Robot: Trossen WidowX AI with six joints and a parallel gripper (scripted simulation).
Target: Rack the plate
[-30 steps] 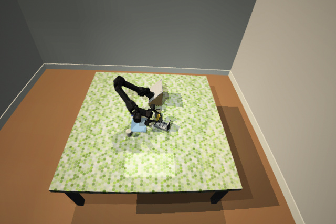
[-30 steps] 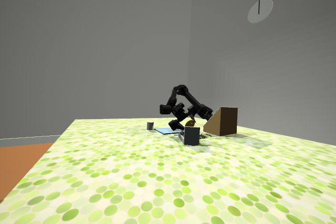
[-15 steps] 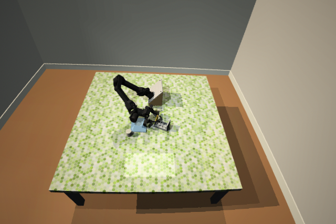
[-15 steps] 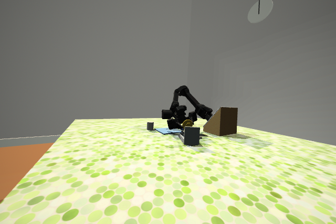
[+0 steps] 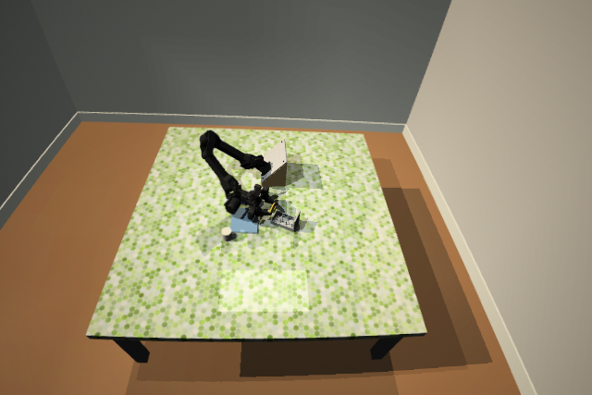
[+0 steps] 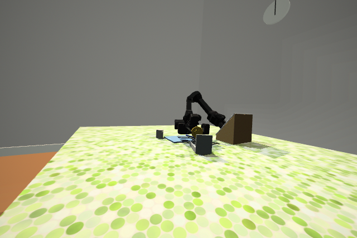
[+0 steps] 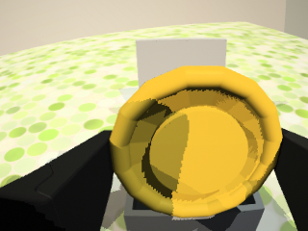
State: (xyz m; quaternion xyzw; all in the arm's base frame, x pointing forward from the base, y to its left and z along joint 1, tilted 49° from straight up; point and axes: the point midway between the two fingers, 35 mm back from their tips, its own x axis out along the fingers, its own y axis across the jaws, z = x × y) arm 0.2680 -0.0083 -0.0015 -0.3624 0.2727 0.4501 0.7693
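Right now the dish rack is 3 cm ahead of my gripper tip, 5 cm to the left of it and 4 cm below it. Round my gripper tip: yellow plate 1 cm to the right; then light blue mat 1 cm ahead, 15 cm to the right, 6 cm below; then blue spoon 10 cm behind, 16 cm to the right, 6 cm below.
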